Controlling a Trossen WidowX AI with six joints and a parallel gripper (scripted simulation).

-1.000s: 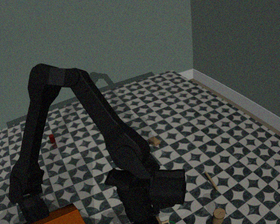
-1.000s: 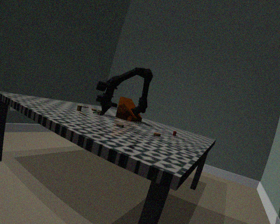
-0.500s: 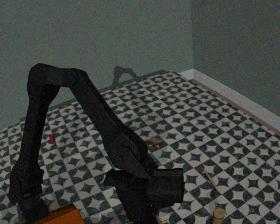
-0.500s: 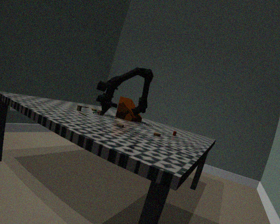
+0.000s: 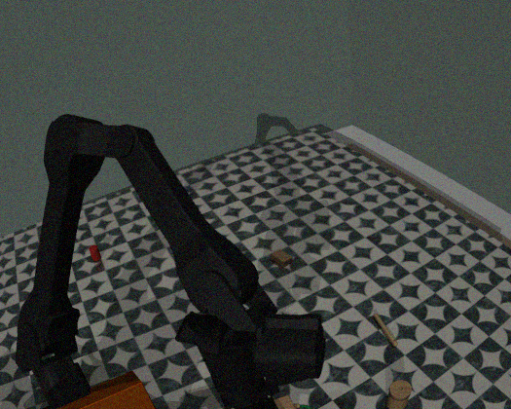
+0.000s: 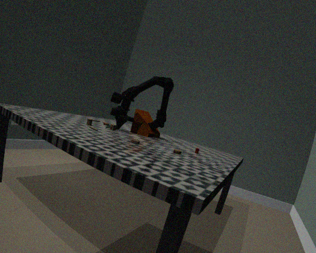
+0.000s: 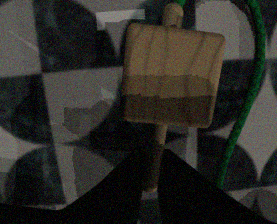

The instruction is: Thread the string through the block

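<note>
The tan wooden block is 4 cm ahead of my gripper tip, 1 cm to the right of it and 1 cm above it. Round my gripper tip: round wooden button 8 cm behind, 15 cm to the right; then wooden cylinder 17 cm ahead, 11 cm to the right, 1 cm above; then thin wooden stick 4 cm ahead, 1 cm to the right, 1 cm above.
</note>
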